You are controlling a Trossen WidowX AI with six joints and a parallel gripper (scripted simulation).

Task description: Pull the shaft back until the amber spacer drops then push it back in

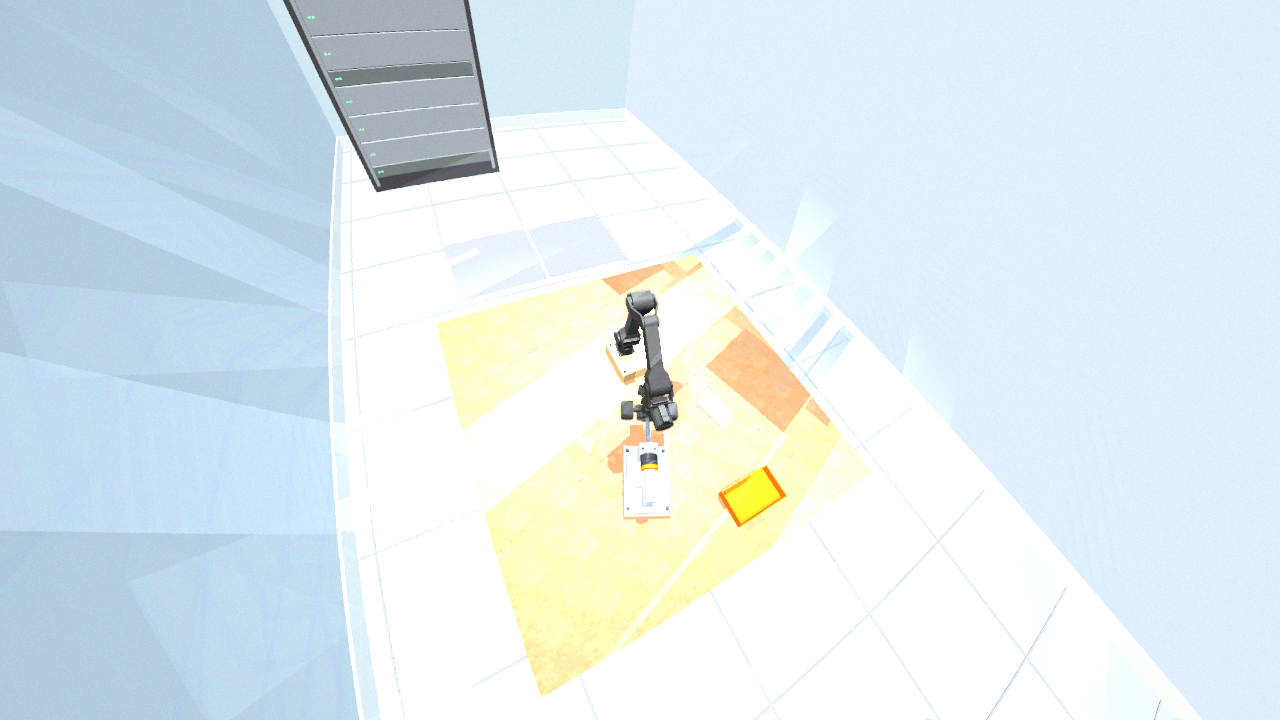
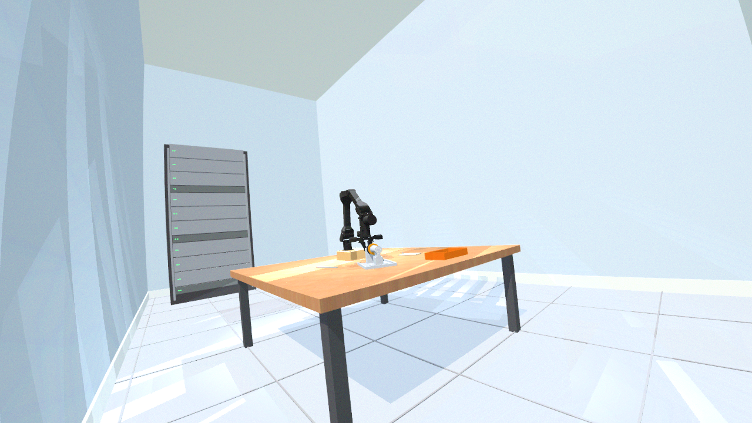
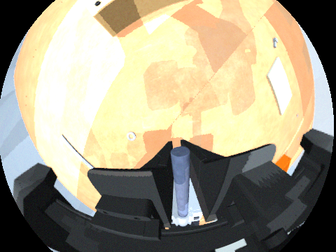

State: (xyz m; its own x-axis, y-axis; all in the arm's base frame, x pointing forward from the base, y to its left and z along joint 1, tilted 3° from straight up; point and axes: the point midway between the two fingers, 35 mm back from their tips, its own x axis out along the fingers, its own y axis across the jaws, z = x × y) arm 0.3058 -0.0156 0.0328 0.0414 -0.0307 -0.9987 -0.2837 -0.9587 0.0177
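Right now my gripper tip is 80 mm short of the grey-blue shaft, 30 mm below it and 20 mm to the left of it. The rest, counted from my gripper tip: amber spacer (170 mm ahead, 50 mm to the right, 30 mm above); orange tray (350 mm ahead, 270 mm to the left, 40 mm below); white fixture (190 mm ahead, 60 mm to the right).
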